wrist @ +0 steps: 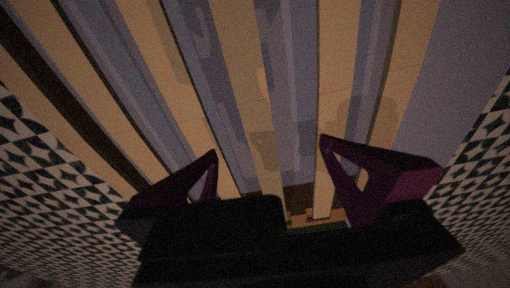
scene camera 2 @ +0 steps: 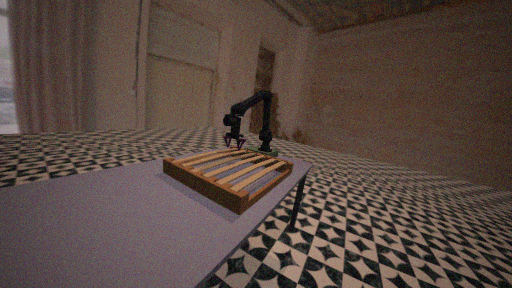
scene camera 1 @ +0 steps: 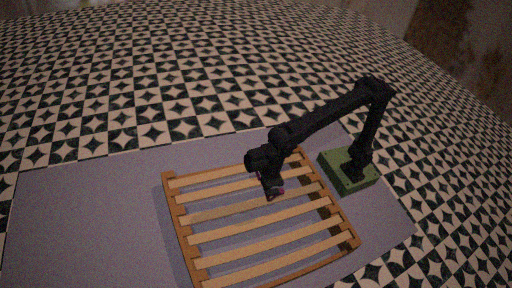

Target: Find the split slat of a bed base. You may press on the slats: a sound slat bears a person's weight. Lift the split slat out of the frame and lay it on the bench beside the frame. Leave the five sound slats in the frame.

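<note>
The bed base frame lies on the bench, with six pale wooden slats across it, all seated. My gripper is open and empty, pointing down above the frame. In the wrist view, the third slat from the far side runs between the two purple fingers. The second slat passes below the right fingertip, and the fourth slat is near the left one. Faint thin lines cross several slats; I cannot tell which slat is split.
The arm stands on a green base block at the right end of the frame. Bench surface extends left of the frame in scene view 1. A bench leg and patterned floor show beyond the bench edge.
</note>
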